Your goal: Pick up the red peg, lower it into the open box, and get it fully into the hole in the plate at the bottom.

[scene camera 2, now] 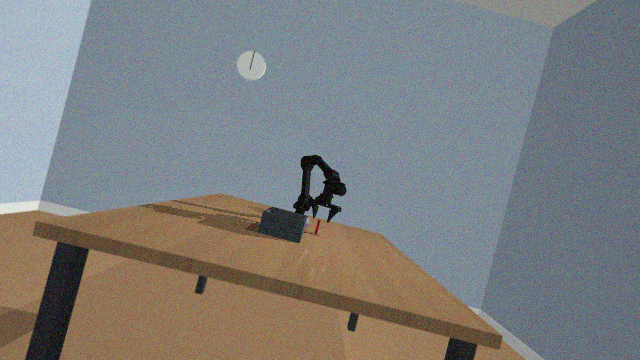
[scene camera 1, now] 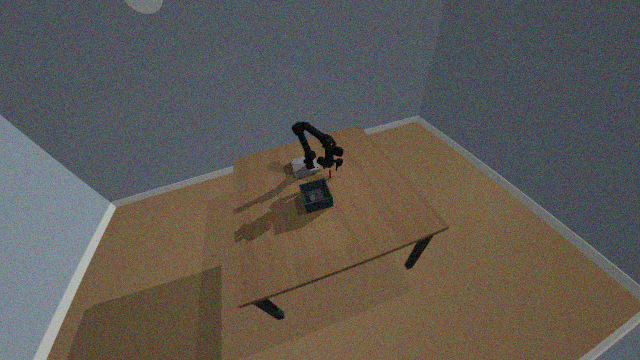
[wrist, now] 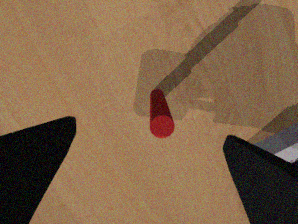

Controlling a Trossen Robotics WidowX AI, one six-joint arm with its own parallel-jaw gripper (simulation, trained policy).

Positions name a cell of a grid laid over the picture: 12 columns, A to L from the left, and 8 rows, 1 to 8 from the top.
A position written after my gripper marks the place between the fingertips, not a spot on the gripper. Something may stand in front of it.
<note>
In view: my gripper (wrist: G5) and a red peg (wrist: G5).
</note>
